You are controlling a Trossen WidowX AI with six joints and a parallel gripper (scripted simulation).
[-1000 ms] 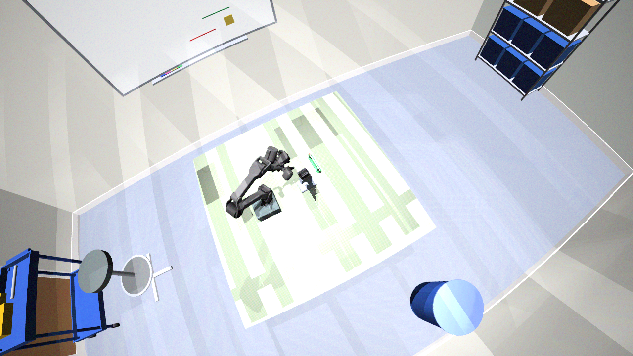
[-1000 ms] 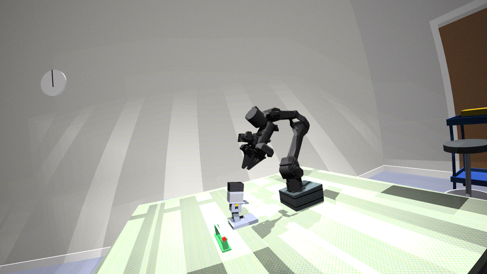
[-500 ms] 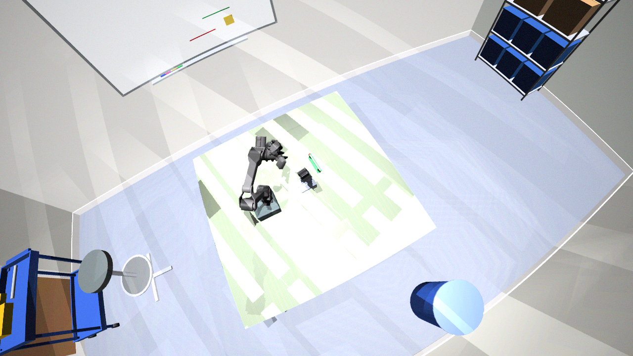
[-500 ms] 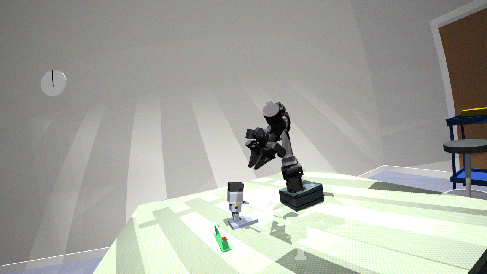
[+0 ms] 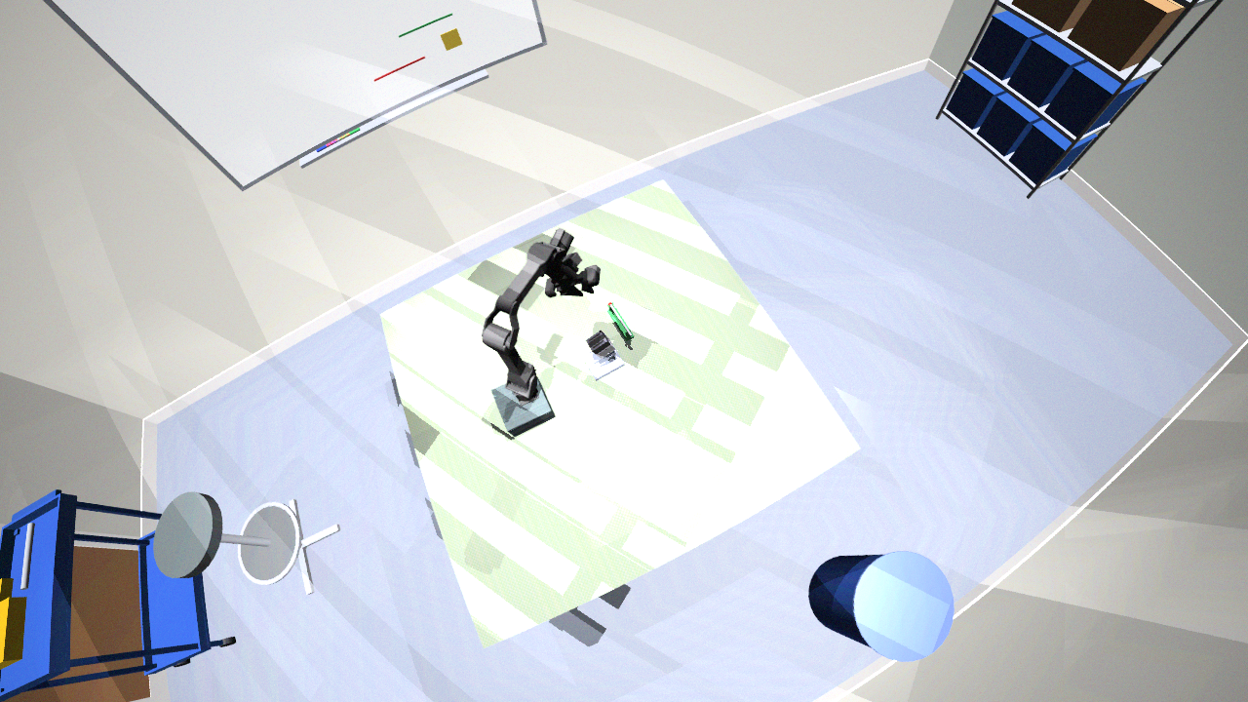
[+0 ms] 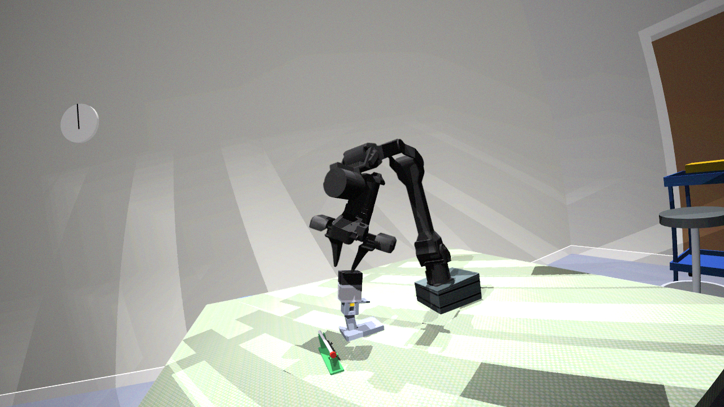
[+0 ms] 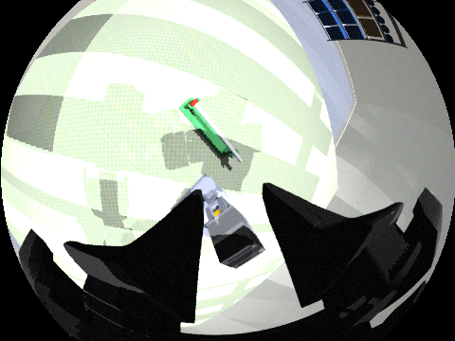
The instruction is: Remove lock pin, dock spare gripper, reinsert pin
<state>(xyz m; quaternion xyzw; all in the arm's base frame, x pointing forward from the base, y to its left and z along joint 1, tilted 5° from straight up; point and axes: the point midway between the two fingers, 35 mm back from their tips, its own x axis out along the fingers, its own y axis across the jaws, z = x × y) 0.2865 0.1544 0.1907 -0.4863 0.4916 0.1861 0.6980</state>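
The green rest is 7 cm ahead of my gripper tip, 2 cm to the right of it and 20 cm below it. Round my gripper tip: spare gripper: 3 cm behind, 13 cm to the right, 10 cm below; grey mount: 3 cm behind, 13 cm to the right, 17 cm below.
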